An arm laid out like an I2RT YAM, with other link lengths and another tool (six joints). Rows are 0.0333 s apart.
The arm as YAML. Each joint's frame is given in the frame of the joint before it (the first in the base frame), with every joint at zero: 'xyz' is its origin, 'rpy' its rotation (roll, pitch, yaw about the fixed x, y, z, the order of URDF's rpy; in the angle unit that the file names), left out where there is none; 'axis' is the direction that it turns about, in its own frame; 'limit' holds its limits. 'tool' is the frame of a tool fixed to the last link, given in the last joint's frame.
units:
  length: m
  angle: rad
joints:
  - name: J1
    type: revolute
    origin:
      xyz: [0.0, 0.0, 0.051]
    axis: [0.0, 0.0, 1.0]
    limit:
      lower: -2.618
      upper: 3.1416
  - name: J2
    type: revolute
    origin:
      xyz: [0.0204, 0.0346, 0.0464]
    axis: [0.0, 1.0, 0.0]
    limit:
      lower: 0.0
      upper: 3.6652
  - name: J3
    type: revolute
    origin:
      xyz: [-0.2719, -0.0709, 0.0]
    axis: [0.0, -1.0, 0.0]
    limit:
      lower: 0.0
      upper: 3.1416
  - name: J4
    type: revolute
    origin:
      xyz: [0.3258, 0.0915, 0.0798]
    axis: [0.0, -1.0, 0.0]
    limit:
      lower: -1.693
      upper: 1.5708
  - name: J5
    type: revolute
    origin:
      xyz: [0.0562, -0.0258, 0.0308]
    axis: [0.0, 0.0, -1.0]
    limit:
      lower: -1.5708
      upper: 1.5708
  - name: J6
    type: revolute
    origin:
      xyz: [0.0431, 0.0, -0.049]
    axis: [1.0, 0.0, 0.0]
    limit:
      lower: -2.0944
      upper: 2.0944
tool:
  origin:
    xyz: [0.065, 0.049, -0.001]
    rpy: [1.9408, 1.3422, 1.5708]
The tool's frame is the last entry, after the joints.
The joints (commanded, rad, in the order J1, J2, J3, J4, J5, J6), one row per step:
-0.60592, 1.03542, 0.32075, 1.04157, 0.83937, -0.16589
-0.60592, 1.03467, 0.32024, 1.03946, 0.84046, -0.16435
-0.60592, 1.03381, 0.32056, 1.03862, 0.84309, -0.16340
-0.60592, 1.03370, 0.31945, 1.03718, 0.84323, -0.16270
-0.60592, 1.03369, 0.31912, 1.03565, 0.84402, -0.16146
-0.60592, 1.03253, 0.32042, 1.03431, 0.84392, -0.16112
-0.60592, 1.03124, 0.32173, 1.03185, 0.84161, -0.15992
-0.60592, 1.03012, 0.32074, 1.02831, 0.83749, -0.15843
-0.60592, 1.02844, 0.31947, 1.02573, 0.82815, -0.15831
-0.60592, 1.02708, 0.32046, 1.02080, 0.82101, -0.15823
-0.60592, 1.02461, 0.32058, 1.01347, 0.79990, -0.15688
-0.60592, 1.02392, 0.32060, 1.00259, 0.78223, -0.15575
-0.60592, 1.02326, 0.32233, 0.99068, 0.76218, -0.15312
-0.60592, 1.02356, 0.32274, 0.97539, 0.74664, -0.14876
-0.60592, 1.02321, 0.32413, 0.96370, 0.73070, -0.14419
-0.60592, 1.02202, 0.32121, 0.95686, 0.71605, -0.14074
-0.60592, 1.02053, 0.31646, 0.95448, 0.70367, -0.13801
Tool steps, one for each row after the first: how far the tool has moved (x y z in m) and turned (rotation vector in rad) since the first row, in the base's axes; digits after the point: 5 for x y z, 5 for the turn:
-0.00019, 0.00000, -0.00028, 0.00150, -0.00016, -0.00070
-0.00048, -0.00014, 0.00001, 0.00209, -0.00184, -0.00299
-0.00059, -0.00008, -0.00067, 0.00358, -0.00054, -0.00298
-0.00067, -0.00011, -0.00103, 0.00495, -0.00037, -0.00347
-0.00060, -0.00015, -0.00025, 0.00432, -0.00160, -0.00330
-0.00030, -0.00004, 0.00046, 0.00375, -0.00246, -0.00085
-0.00002, 0.00032, -0.00008, 0.00478, -0.00036, 0.00337
0.00067, 0.00107, -0.00041, 0.00363, 0.00299, 0.01226
0.00146, 0.00147, -0.00022, 0.00330, 0.00631, 0.01905
0.00346, 0.00290, -0.00022, 0.00084, 0.01264, 0.03941
0.00532, 0.00399, -0.00152, 0.00254, 0.02290, 0.05651
0.00758, 0.00516, -0.00213, 0.00363, 0.03150, 0.07625
0.00936, 0.00607, -0.00424, 0.00969, 0.04205, 0.09213
0.01115, 0.00705, -0.00507, 0.01273, 0.04820, 0.10843
0.01218, 0.00837, -0.00692, 0.01523, 0.05405, 0.12328
0.01270, 0.00974, -0.00884, 0.01642, 0.05786, 0.13579

